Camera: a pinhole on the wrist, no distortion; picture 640 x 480 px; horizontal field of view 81.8 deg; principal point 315.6 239.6 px. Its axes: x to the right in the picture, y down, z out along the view. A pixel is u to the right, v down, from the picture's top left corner.
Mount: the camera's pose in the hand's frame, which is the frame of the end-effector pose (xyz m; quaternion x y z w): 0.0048 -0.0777 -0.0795 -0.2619 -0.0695 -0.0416 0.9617
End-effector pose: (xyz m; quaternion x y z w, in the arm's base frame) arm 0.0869 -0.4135 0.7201 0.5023 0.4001 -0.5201 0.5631
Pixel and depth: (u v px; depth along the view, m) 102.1 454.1 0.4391
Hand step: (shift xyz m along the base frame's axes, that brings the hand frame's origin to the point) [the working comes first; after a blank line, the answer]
In the camera's frame: -0.2538 0.2550 0.4391

0.3255 -0.0948 0.3368
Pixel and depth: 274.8 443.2 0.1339
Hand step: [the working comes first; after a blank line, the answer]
In the camera's frame: -0.0148 0.0738 0.1339

0.0520 0.0047 0.0232
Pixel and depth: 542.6 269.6 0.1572
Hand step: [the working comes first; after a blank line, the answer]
In the camera's frame: 0.0966 0.0128 0.1572

0.0162 -0.0780 -0.0693
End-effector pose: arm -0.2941 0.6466 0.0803 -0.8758 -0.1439 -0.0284 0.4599
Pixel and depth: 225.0 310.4 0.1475
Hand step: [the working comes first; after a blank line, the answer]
In the camera's frame: -0.0362 0.0283 0.1475

-0.0379 -0.0008 -0.0420
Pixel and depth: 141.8 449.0 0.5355
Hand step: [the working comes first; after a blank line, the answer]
In the camera's frame: -0.2519 0.3035 0.5355

-0.1424 -0.1585 -0.5289
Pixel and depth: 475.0 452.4 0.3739
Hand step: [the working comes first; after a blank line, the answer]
In the camera's frame: 0.1613 0.2154 0.3739

0.2088 0.0055 -0.2956
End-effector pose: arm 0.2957 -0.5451 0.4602 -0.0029 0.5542 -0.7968 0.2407
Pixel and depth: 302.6 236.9 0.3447
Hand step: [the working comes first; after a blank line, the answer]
In the camera's frame: -0.0121 -0.0025 0.3447

0.1354 -0.1968 0.0094
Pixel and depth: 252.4 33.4 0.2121
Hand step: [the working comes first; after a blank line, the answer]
In the camera's frame: -0.0363 -0.1184 0.2121

0.0760 -0.0911 0.1394
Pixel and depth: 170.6 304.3 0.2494
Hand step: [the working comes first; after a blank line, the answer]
In the camera's frame: -0.0979 0.0437 0.2494

0.1622 -0.0652 -0.0135
